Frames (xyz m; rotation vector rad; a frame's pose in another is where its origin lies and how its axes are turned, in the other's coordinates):
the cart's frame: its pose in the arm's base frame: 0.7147 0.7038 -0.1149 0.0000 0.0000 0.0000
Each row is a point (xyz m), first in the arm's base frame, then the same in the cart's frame.
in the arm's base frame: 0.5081 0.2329 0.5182
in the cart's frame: -0.2066 -0.4709 0.6331
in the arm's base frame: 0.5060 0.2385 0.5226
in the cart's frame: -0.2087 -0.4653 0.6375
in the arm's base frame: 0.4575 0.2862 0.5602
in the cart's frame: -0.2572 -0.4176 0.6751
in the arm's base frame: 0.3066 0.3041 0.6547
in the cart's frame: -0.4081 -0.3997 0.7696
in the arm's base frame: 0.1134 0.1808 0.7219
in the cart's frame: -0.6013 -0.5230 0.8368
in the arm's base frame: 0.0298 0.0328 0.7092
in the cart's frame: -0.6849 -0.6710 0.8241
